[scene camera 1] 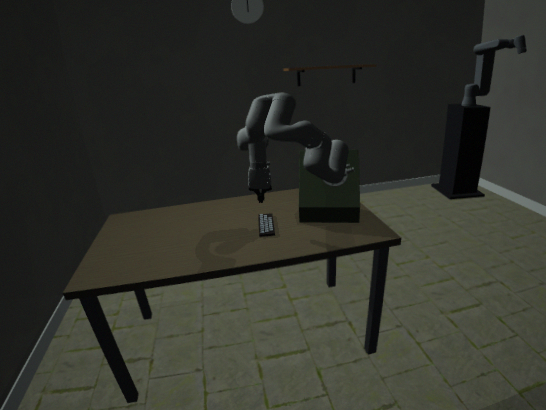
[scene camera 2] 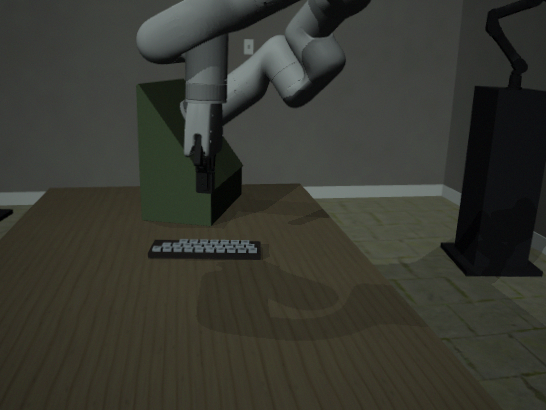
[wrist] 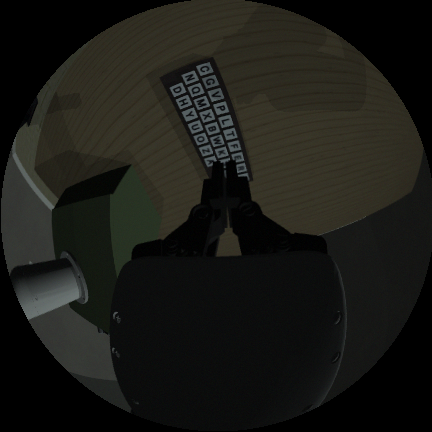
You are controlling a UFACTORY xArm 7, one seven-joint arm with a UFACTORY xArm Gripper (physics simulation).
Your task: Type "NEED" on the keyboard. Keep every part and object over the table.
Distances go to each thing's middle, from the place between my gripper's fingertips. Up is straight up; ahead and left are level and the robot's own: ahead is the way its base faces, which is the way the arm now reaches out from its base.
Scene:
The black keyboard (scene camera 2: 194, 248) lies 120 mm below my hand and 10 mm behind it.

